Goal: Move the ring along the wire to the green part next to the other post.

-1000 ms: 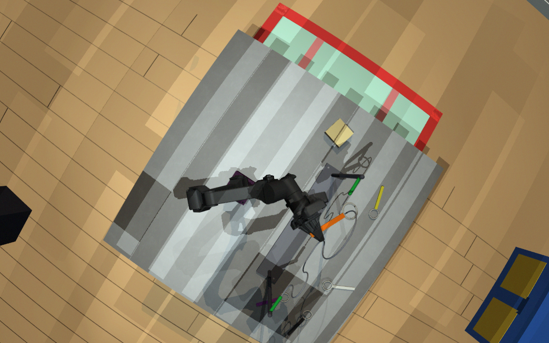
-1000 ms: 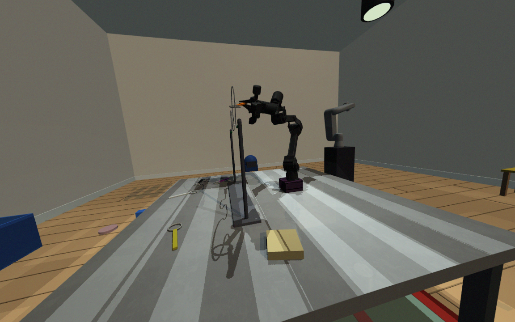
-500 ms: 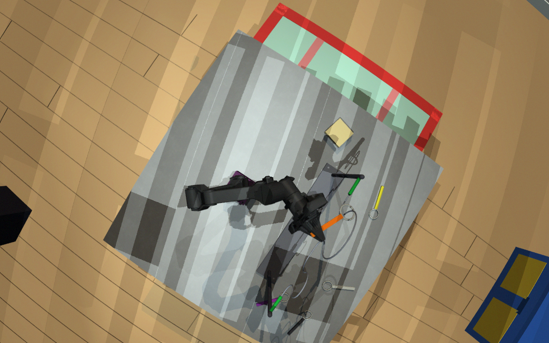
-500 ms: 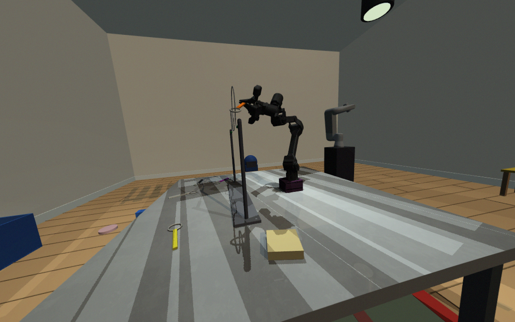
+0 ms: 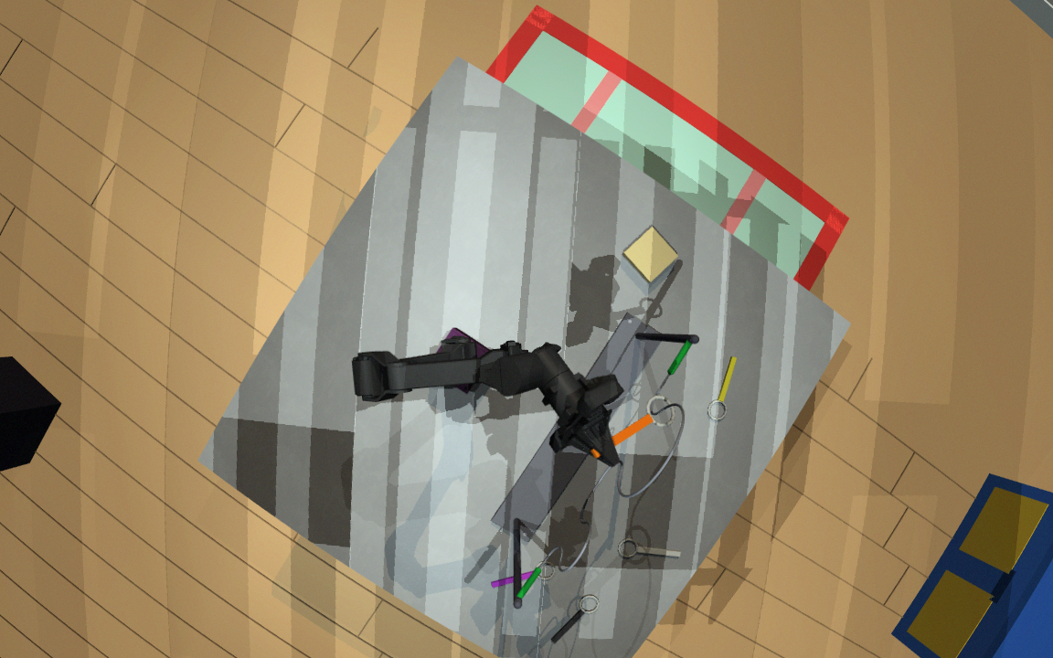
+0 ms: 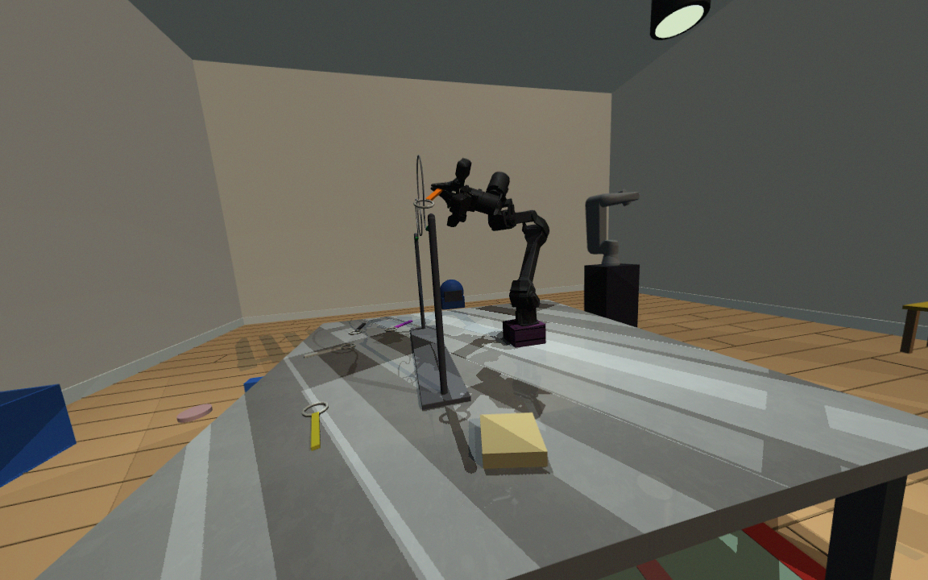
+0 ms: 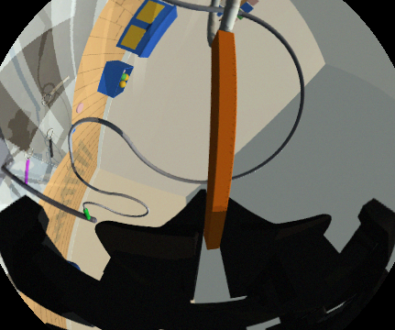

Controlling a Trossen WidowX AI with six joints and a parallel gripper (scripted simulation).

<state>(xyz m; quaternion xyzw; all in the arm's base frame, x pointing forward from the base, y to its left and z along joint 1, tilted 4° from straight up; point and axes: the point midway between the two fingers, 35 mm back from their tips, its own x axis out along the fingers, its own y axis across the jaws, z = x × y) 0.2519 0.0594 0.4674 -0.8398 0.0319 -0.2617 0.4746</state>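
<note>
My gripper tip is 10 mm short of the ring with orange handle, 70 mm to the right of it and 50 mm above it. The rest, counted from my gripper tip: yellow-handled ring 300 mm ahead, 250 mm to the left, 530 mm below; then purple-handled ring 170 mm ahead, 430 mm to the right, 530 mm below; then tan block 70 mm behind, 430 mm to the left, 520 mm below.
</note>
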